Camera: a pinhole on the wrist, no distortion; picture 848 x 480 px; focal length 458.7 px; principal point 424.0 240.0 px. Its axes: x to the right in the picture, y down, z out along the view. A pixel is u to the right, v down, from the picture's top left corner.
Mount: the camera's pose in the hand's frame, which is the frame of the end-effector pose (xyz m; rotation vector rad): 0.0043 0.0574 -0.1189 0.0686 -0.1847 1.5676
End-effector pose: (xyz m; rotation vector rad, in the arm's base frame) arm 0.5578 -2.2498 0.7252 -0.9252 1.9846 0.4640
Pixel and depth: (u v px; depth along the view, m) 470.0 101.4 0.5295
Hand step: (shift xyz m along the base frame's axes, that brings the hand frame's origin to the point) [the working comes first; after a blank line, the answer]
In the camera's frame: 0.0531 -0.1600 0.5295

0.1748 0.2251 -0.3369
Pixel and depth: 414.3 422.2 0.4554
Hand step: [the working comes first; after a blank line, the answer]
In the camera's frame: -0.0096 0.1809 0.4554

0.2655 0.2700 0.0028
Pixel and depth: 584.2 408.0 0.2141
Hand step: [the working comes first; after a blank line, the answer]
In the camera's frame: 0.0748 0.0784 0.2141

0.0120 0.1634 0.0188
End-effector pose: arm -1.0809 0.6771 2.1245 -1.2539 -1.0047 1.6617
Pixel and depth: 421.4 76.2 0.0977
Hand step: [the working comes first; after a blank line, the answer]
In the camera's frame: -0.0006 -0.0349 0.0977

0.0084 0.0173 -0.0524
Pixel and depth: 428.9 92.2 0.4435
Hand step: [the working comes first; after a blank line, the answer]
In the camera's frame: 0.0047 -0.1429 0.4435

-0.3398 0.0687 0.0338
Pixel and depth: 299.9 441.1 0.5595
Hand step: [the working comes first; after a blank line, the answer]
In the camera's frame: -0.1514 0.2453 0.5595

-0.3038 -0.2426 0.3343
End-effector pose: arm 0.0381 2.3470 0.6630 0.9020 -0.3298 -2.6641
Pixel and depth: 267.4 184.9 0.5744
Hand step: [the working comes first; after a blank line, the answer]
In the camera's frame: -0.1961 -0.0690 0.5744

-0.3341 0.2492 0.2369
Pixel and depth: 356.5 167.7 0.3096
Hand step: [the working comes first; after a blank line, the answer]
In the camera's frame: -0.0456 -0.0488 0.3096

-0.1441 0.0450 0.1128
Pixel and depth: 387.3 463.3 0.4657
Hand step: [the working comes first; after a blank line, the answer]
In the camera's frame: -0.0373 0.2267 0.4657

-0.0151 0.1780 0.3697
